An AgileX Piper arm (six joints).
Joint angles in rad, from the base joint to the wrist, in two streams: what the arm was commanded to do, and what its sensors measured. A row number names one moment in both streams.
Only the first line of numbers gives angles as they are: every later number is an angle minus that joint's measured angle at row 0.
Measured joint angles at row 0:
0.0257, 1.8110, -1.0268, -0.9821, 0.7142, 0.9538
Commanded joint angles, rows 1 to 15:
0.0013, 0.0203, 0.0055, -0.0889, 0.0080, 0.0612
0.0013, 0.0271, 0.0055, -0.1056, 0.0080, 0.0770
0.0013, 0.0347, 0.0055, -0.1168, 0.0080, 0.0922
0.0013, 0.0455, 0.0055, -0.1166, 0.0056, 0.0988
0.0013, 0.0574, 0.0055, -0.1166, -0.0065, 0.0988
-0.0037, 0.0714, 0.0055, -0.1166, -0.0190, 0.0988
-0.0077, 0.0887, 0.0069, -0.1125, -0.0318, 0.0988
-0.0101, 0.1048, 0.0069, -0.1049, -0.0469, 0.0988
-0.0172, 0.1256, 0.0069, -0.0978, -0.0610, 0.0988
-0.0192, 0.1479, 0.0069, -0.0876, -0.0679, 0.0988
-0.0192, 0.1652, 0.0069, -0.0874, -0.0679, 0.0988
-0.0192, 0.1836, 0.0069, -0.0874, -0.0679, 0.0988
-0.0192, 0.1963, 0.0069, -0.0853, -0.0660, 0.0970
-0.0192, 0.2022, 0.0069, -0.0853, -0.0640, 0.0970
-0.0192, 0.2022, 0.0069, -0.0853, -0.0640, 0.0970
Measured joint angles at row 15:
-0.0126, 0.1642, -0.0044, -0.1350, -0.0527, 0.0926
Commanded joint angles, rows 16 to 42:
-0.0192, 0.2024, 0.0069, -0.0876, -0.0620, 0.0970
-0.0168, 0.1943, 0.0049, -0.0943, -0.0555, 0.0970
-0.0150, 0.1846, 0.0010, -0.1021, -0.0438, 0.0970
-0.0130, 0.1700, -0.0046, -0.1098, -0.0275, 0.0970
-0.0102, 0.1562, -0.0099, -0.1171, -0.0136, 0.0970
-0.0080, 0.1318, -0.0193, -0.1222, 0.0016, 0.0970
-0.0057, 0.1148, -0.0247, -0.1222, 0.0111, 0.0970
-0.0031, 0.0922, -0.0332, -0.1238, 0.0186, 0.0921
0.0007, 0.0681, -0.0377, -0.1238, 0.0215, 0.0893
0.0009, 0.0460, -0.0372, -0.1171, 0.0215, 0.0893
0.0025, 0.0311, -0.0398, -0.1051, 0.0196, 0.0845
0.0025, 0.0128, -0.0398, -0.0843, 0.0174, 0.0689
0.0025, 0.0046, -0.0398, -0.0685, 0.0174, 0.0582
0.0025, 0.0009, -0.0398, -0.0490, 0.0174, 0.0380
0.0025, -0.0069, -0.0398, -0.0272, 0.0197, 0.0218
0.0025, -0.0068, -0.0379, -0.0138, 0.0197, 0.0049
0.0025, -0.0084, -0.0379, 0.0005, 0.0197, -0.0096
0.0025, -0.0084, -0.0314, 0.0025, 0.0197, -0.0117
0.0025, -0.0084, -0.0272, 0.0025, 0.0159, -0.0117
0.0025, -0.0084, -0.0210, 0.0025, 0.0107, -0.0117
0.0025, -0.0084, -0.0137, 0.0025, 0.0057, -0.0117
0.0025, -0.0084, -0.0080, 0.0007, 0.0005, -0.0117
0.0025, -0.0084, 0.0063, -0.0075, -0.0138, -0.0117
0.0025, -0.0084, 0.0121, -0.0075, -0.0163, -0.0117
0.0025, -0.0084, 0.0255, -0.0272, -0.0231, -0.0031
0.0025, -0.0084, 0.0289, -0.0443, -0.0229, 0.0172
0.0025, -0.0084, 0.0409, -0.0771, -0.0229, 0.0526
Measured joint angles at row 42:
-0.0008, 0.0019, 0.0093, 0.0024, -0.0284, -0.0026
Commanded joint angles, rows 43 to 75:
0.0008, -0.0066, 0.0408, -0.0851, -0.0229, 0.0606
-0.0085, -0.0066, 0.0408, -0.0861, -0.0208, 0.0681
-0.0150, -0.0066, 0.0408, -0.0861, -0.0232, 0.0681
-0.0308, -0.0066, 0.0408, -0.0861, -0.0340, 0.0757
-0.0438, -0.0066, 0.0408, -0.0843, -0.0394, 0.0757
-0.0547, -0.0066, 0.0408, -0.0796, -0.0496, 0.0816
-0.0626, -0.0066, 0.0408, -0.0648, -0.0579, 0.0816
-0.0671, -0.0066, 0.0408, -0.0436, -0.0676, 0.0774
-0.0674, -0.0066, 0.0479, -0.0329, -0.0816, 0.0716
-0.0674, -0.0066, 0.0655, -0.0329, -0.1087, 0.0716
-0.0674, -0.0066, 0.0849, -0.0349, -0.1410, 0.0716
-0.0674, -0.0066, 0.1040, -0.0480, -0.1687, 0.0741
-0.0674, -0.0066, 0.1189, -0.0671, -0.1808, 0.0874
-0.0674, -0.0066, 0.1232, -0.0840, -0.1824, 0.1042
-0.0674, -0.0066, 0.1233, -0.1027, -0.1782, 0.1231
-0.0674, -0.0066, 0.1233, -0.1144, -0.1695, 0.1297
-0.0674, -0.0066, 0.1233, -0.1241, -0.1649, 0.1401
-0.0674, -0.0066, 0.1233, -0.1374, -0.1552, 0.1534
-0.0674, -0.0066, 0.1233, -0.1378, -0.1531, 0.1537
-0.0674, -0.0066, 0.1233, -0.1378, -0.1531, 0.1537
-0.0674, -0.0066, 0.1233, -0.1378, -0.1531, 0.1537
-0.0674, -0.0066, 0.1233, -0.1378, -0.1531, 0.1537
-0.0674, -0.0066, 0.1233, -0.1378, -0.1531, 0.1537
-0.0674, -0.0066, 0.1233, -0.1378, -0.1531, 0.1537
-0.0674, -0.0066, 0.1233, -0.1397, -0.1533, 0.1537
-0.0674, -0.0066, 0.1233, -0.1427, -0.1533, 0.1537
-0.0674, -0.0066, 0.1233, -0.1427, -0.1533, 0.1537
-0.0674, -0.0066, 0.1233, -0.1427, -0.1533, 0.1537
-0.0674, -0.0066, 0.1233, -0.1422, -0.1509, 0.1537
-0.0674, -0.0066, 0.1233, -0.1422, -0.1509, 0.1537
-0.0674, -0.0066, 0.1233, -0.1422, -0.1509, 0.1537
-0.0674, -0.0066, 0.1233, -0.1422, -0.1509, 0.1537
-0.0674, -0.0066, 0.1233, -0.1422, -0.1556, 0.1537
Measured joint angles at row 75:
-0.0616, -0.0004, 0.1121, -0.1673, -0.1690, 0.1369
